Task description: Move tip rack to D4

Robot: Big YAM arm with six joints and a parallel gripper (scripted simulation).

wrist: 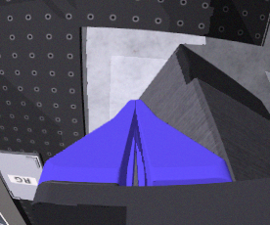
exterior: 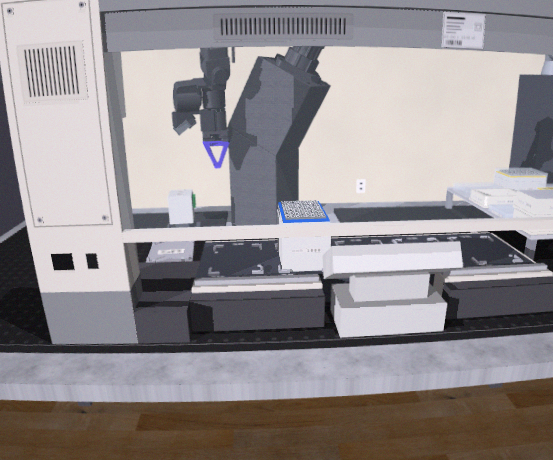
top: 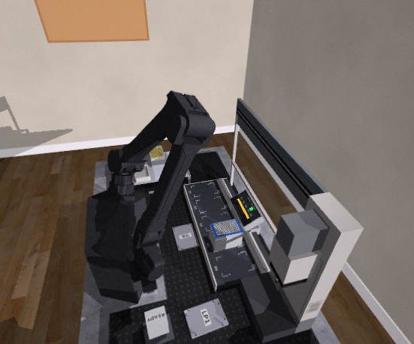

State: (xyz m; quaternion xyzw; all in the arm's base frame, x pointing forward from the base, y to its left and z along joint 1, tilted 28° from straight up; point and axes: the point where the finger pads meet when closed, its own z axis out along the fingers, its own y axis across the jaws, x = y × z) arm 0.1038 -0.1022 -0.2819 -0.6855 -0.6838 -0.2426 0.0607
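Now: the ready block 1 cm ahead of my hand, 7 cm to the right of it and 9 cm below it. Round my hand: instrument tower 52 cm ahead, 18 cm to the right, 11 cm above; then tip rack 37 cm ahead, 18 cm to the left, 5 cm below; then regrip nest RG 20 cm ahead, 29 cm to the left, 17 cm below.
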